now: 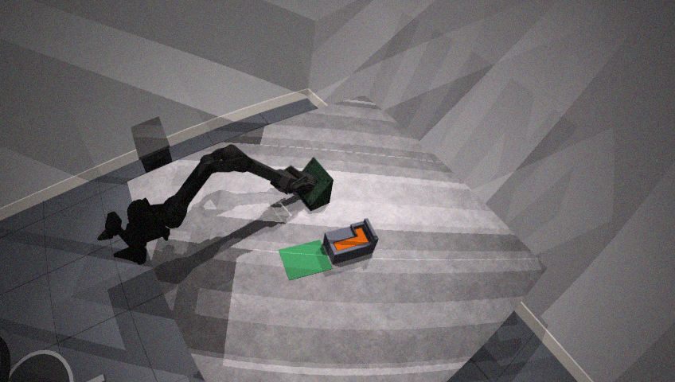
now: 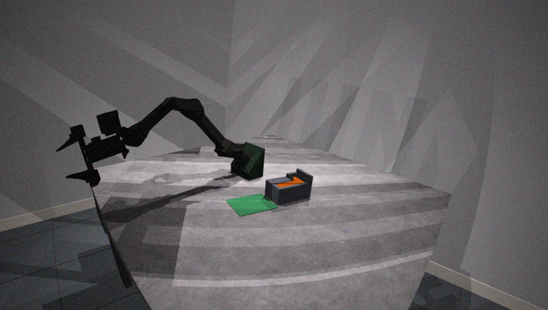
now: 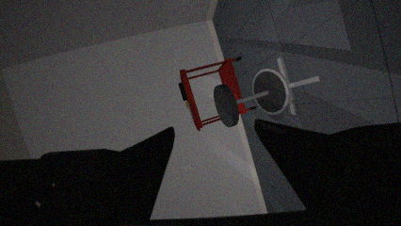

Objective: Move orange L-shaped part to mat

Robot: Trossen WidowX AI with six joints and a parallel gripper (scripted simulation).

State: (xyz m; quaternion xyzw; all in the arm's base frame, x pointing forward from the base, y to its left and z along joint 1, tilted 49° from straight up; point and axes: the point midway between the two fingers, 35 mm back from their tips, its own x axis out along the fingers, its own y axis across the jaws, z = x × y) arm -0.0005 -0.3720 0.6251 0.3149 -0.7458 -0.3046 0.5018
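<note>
My gripper tip is now 29 cm short of the orange L-shaped part, 74 cm to the right of it and 14 cm above it. Round my gripper tip: green mat 24 cm ahead, 59 cm to the left, 21 cm below.
</note>
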